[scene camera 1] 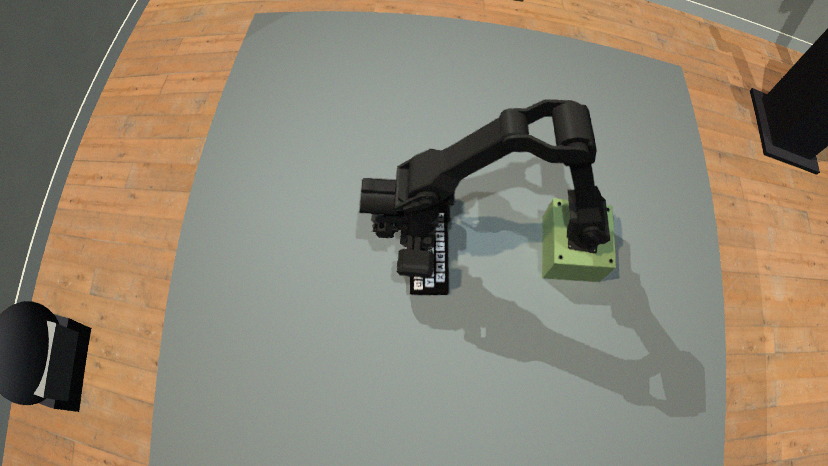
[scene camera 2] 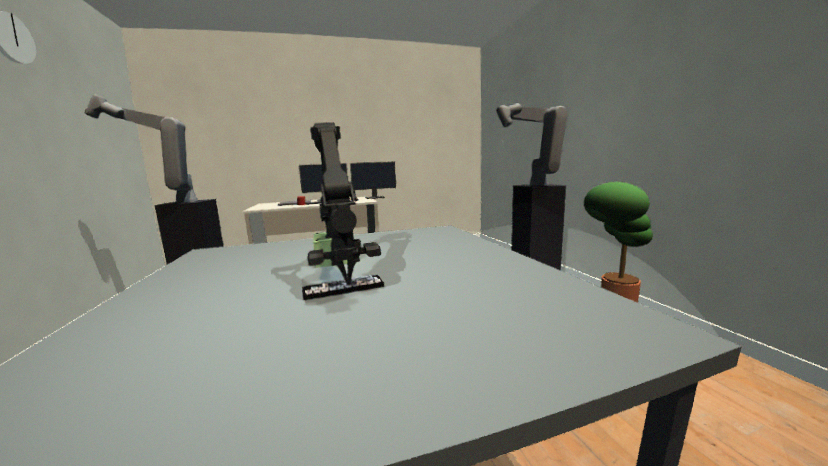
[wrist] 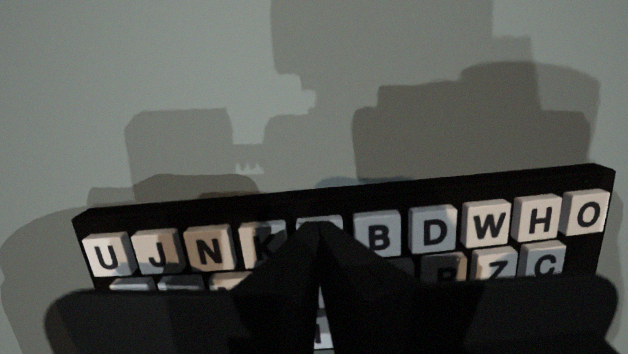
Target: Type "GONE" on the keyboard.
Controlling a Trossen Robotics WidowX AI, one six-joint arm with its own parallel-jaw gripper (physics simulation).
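Pixels of known places: gripper, fingertip midpoint: [scene camera 1: 415, 243] [scene camera 2: 348, 283] [wrist: 317, 233]; arm's base, link origin: [scene camera 1: 583, 235].
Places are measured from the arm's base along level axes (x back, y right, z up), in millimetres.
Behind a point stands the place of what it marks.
Observation:
The black keyboard [scene camera 1: 439, 287] @[x -260, y -126, z -83 mm] [scene camera 2: 341, 290] @[x -333, y -31, z -85 mm] [wrist: 450, 190] @[x -337, y -3, z -83 mm] lies on the table with pale letter keys. My gripper [scene camera 2: 348, 281] @[x -320, y -50, z -73 mm] [wrist: 317, 233] @[x -320, y -50, z -73 mm] is shut and empty, pointing down. In the wrist view its fingertips are at the top-row key between K [wrist: 260, 245] @[x -312, y -70, z -78 mm] and B [wrist: 377, 234] @[x -320, y -28, z -78 mm]. They cover that key's letter, and whether they touch or press it is unclear. N [wrist: 210, 247] @[x -309, y -88, z -78 mm] is to the left of K; O [wrist: 586, 212] @[x -334, y 52, z -78 mm] is at the right end of the top row. The fingers hide much of the lower rows, and the E key cannot be made out in the wrist view.
A green block [scene camera 1: 556, 267] @[x -46, y -66, z -23 mm] [scene camera 2: 320, 244] @[x -68, y 46, z -15 mm] stands under the arm's base on the grey table [scene camera 1: 278, 347] @[x -543, y -310, z -95 mm] [scene camera 2: 231, 358] @[x -585, y 156, z -95 mm]. The arm bends over from it and hides part of the keyboard in scene camera 1. A potted plant [scene camera 2: 617, 202] and two other arms stand beyond the table.

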